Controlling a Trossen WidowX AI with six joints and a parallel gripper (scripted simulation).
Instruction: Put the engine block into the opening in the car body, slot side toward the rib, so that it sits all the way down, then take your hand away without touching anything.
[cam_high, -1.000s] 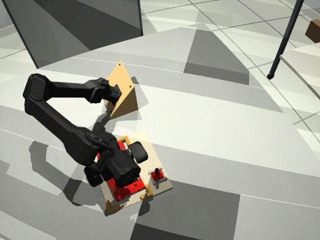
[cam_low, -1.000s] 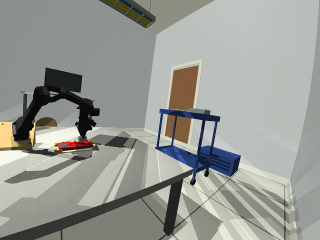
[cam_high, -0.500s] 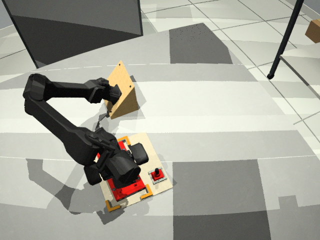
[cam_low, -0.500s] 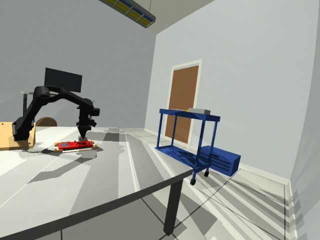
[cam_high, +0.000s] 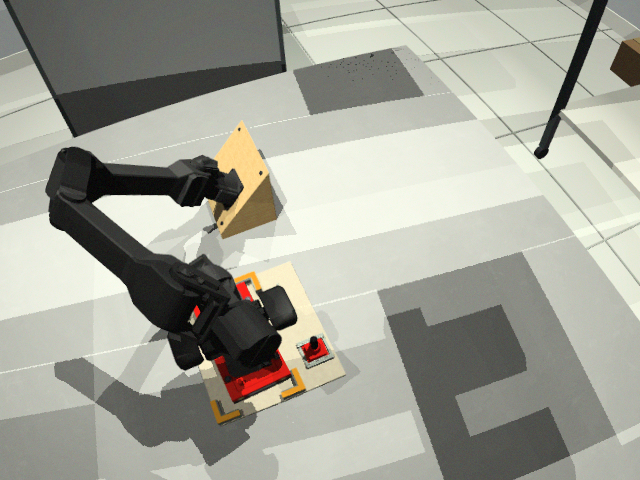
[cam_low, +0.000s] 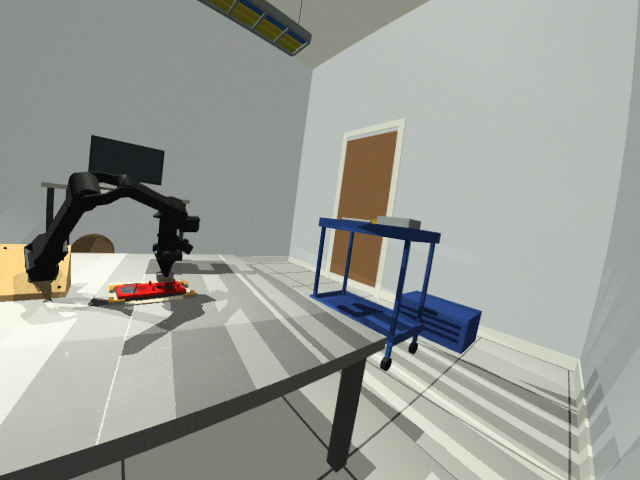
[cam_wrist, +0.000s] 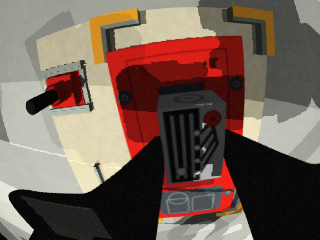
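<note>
My gripper tip is 1 cm above the grey engine block.
</note>
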